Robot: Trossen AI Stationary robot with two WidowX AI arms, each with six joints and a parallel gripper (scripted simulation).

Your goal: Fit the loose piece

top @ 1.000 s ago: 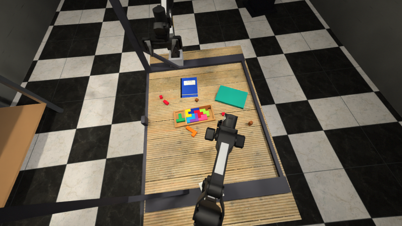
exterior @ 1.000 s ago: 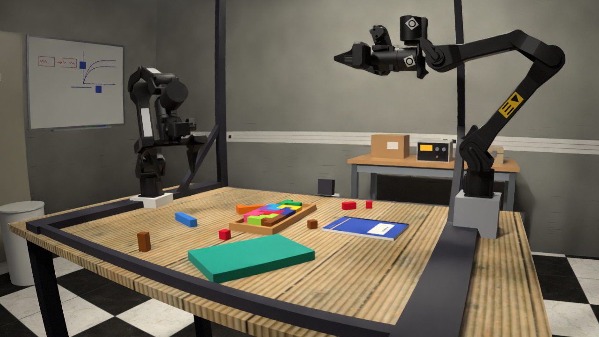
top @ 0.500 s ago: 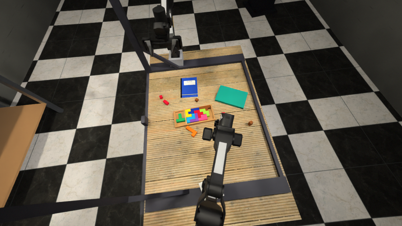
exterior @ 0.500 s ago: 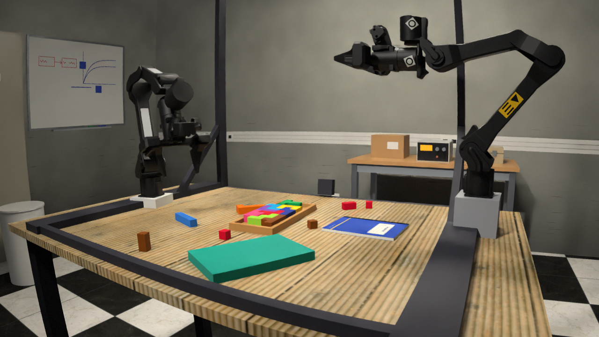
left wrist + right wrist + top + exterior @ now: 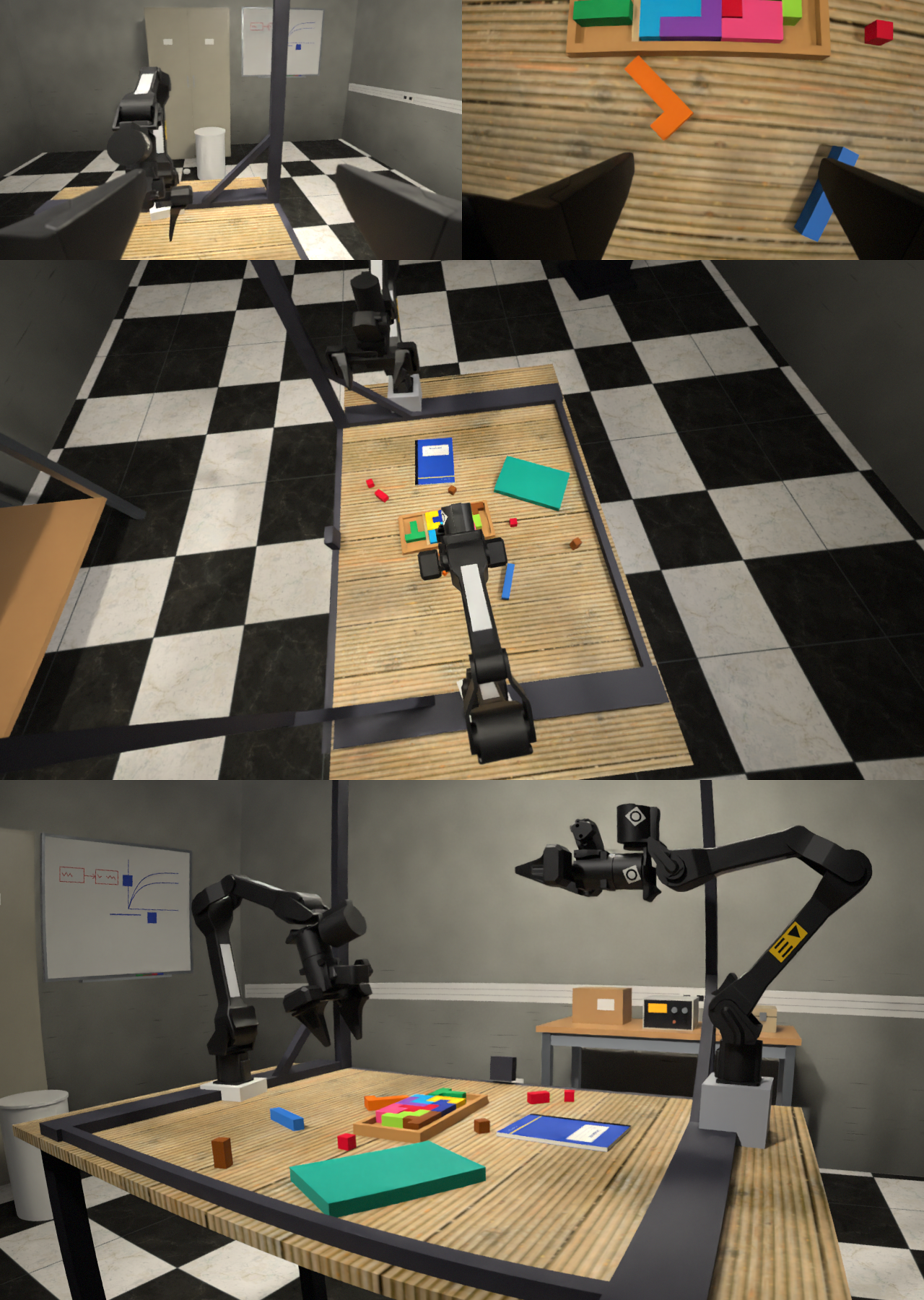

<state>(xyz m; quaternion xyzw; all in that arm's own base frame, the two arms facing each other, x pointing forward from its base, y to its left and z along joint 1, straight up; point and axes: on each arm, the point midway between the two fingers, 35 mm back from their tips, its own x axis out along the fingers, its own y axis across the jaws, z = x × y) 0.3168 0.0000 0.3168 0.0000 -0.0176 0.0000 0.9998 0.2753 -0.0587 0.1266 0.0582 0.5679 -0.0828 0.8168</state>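
My right gripper is now 60 mm past the orange L piece, 60 mm to the right of it and 140 mm above it. The rest, counted from my right hand: teal slab: 280 mm ahead, 230 mm to the left, 150 mm below; then green piece: 100 mm behind, 170 mm to the left, 140 mm below; then pink piece: 40 mm ahead, 130 mm to the left, 140 mm below.
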